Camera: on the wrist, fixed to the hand. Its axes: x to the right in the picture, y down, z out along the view.
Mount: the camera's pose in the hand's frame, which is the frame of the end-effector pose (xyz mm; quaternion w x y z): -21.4 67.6 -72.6 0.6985 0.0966 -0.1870 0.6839
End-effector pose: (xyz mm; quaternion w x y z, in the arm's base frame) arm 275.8 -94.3 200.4 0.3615 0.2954 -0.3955 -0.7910
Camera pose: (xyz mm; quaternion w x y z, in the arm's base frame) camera 365.4 -135.8 223.8 0.6910 -0.1771 -0.6223 -0.3223
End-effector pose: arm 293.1 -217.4 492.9 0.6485 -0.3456 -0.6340 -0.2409
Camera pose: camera 389.7 -231.2 465.2 0.5326 -0.6574 -0.3511 0.4011
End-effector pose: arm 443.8 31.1 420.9 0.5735 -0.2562 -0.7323 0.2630
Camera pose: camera 524.1 72.6 374.7 0.1085 -0.5752 -0.4182 0.6946
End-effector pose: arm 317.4 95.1 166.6 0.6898 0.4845 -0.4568 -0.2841
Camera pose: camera 370.7 167.6 213.5 0.5439 0.0395 -0.8069 0.2269
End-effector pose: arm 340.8 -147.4 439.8 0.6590 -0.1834 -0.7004 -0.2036
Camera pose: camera 439.3 -128.0 424.9 0.4863 -0.5816 -0.5067 0.4105
